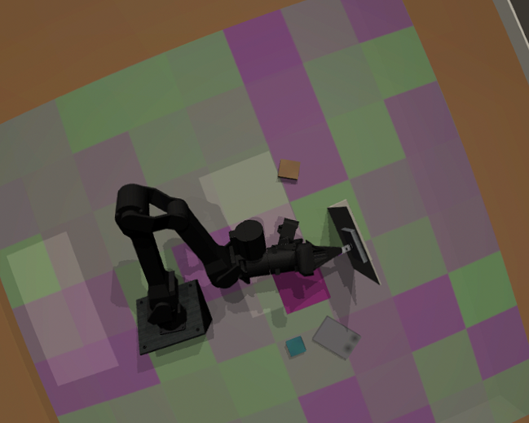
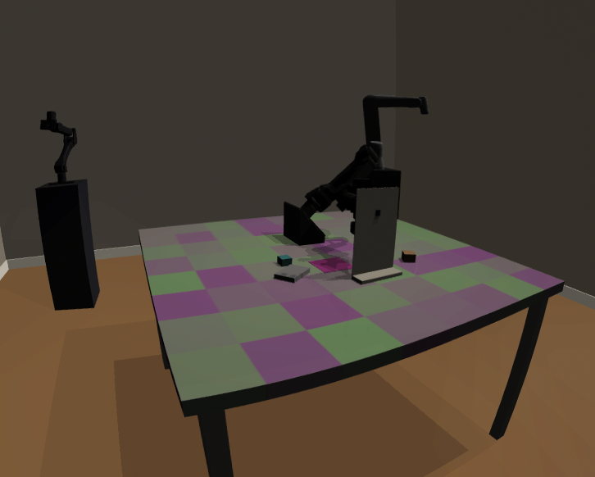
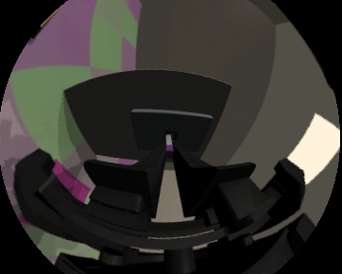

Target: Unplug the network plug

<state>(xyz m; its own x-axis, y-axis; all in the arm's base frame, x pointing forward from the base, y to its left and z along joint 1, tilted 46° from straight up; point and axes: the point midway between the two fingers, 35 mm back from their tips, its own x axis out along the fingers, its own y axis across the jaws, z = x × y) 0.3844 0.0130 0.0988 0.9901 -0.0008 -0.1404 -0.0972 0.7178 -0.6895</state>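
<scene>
Now: the magenta marked square 90 mm behind my gripper tip, 80 mm to the right of it and 200 mm below it. Round my gripper tip: upright panel: 40 mm ahead, 10 mm to the left, 70 mm below; flat grey plate: 40 mm behind, 240 mm to the right, 190 mm below; orange cube: 50 mm behind, 210 mm to the left, 180 mm below.
</scene>
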